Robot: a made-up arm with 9 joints. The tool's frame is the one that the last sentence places. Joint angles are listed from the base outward.
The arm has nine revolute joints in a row. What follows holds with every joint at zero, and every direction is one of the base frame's.
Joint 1 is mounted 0.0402 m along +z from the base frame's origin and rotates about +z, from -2.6 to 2.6 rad.
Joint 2 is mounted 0.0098 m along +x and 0.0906 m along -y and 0.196 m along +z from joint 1 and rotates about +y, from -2.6 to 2.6 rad.
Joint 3 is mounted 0.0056 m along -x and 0.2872 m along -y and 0.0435 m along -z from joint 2 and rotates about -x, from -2.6 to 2.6 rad.
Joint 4 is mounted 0.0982 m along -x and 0.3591 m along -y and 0.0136 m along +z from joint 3 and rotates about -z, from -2.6 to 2.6 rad.
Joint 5 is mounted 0.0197 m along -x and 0.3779 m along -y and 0.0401 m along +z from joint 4 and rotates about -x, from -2.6 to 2.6 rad.
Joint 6 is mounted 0.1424 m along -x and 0.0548 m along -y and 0.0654 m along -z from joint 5 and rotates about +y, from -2.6 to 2.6 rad.
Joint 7 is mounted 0.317 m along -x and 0.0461 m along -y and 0.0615 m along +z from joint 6 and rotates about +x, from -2.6 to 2.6 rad.
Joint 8 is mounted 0.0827 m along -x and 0.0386 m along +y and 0.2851 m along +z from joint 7 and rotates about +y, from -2.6 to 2.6 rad.
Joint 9 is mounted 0.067 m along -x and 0.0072 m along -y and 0.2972 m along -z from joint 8 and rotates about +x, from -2.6 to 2.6 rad.
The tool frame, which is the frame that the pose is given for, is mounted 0.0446 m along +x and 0.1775 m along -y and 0.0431 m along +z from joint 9; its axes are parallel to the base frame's.
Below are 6 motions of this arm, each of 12 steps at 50 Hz.
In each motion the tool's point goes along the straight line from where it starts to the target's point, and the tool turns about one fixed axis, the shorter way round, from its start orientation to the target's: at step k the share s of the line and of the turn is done. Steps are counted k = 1, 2, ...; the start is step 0. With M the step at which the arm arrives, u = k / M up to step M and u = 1 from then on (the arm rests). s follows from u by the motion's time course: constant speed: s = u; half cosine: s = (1 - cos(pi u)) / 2; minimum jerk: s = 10 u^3 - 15 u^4 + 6 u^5.
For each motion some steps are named. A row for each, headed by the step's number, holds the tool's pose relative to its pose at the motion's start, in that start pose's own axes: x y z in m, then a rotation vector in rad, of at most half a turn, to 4 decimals.
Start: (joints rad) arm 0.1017 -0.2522 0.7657 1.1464 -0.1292 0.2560 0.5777 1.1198 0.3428
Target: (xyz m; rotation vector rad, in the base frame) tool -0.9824 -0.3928 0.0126 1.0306 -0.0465 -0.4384
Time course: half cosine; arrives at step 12
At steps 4, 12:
4: 0.0287 -0.0074 0.0200 0.0154 -0.0156 0.0640
12: 0.1147 -0.0297 0.0801 0.0618 -0.0622 0.2561

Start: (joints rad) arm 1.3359 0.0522 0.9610 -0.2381 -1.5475 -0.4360 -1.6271 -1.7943 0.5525
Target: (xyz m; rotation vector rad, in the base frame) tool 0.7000 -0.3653 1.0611 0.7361 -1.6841 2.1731
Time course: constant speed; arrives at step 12
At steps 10, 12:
10: -0.1170 -0.0325 0.0123 -0.0108 -0.1013 -0.0641
12: -0.1403 -0.0390 0.0148 -0.0129 -0.1216 -0.0769

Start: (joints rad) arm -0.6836 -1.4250 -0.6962 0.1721 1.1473 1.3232 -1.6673 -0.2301 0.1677
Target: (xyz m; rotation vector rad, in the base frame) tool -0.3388 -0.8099 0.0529 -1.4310 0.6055 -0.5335
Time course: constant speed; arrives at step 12
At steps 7, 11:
7: 0.0663 0.0000 0.0511 -0.0341 -0.1056 0.0095
11: 0.1041 0.0000 0.0803 -0.0537 -0.1659 0.0149

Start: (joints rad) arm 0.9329 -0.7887 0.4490 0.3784 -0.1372 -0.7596 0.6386 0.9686 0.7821
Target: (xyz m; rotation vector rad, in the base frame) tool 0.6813 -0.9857 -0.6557 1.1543 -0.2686 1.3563
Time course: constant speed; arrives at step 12
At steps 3, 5, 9, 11, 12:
3: 0.0211 -0.0201 -0.0151 0.0130 -0.0151 0.0307
5: 0.0352 -0.0335 -0.0252 0.0217 -0.0251 0.0512
9: 0.0634 -0.0603 -0.0453 0.0390 -0.0452 0.0921
11: 0.0775 -0.0737 -0.0553 0.0477 -0.0552 0.1125
12: 0.0846 -0.0804 -0.0604 0.0520 -0.0602 0.1228

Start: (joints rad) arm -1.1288 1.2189 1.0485 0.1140 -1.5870 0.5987 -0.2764 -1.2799 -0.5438
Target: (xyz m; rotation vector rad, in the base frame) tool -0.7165 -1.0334 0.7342 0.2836 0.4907 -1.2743
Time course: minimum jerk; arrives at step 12
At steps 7, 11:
7: 0.0427 -0.0544 -0.0974 0.1668 0.0838 -0.0213
11: 0.0650 -0.0828 -0.1482 0.2540 0.1277 -0.0325

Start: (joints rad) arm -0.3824 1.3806 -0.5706 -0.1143 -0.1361 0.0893 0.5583 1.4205 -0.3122
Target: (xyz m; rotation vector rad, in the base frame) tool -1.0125 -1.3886 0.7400 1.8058 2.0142 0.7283
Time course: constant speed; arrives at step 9
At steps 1, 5, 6, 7, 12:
1: -0.0230 0.0054 0.0231 -0.0090 0.0266 -0.0115
5: -0.1150 0.0270 0.1155 -0.0451 0.1328 -0.0573
6: -0.1380 0.0325 0.1386 -0.0542 0.1594 -0.0688
7: -0.1610 0.0379 0.1617 -0.0632 0.1859 -0.0802
12: -0.2070 0.0487 0.2079 -0.0812 0.2390 -0.1032

